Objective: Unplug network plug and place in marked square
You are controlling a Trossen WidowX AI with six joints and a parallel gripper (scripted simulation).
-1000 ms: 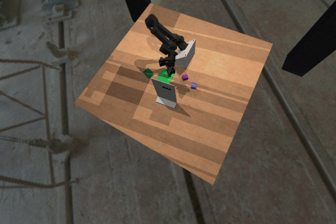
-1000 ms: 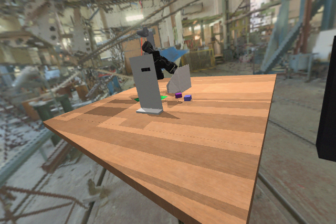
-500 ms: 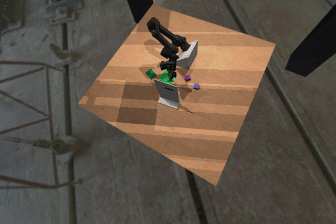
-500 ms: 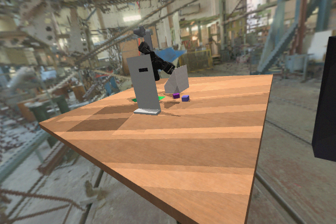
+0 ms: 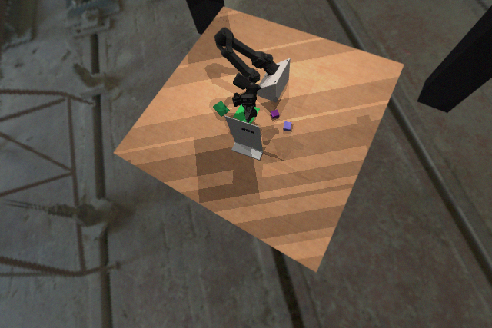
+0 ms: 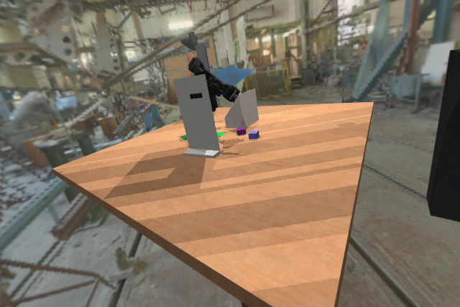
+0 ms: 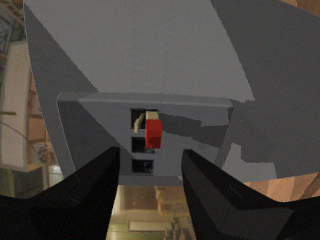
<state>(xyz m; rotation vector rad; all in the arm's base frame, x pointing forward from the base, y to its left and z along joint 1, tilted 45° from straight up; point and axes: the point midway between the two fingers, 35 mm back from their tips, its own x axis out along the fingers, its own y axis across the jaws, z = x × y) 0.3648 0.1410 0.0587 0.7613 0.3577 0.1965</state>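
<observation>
Now: the network plug 30 mm ahead of my gripper tip. The rest, counted from my gripper tip: grey panel: 50 mm ahead, 20 mm to the left, 100 mm below; green marked square: 140 mm behind, 120 mm to the right, 250 mm below.
</observation>
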